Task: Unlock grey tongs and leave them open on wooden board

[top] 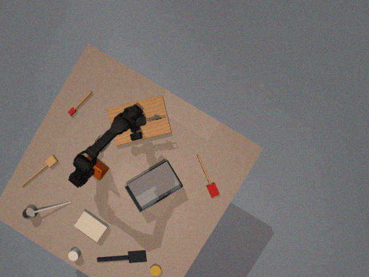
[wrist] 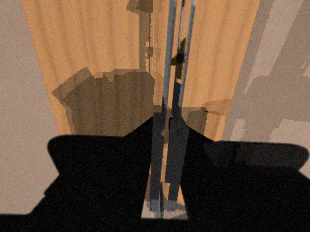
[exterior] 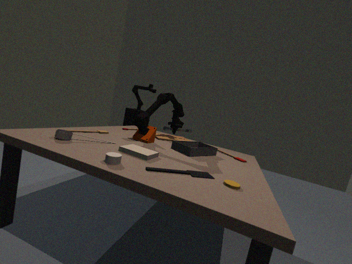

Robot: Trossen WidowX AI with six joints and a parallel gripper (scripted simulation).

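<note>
Now: gripper tip 4 cm above the wooden board, 2 cm to the right of it and 2 cm past it. Also, from my gripper tip: black spatula (74 cm to the right, 44 cm ahead, 5 cm below); then white block (70 cm to the right, 15 cm ahead, 4 cm below); then roasting tin (31 cm ahead, 24 cm to the right, 2 cm below).
</note>
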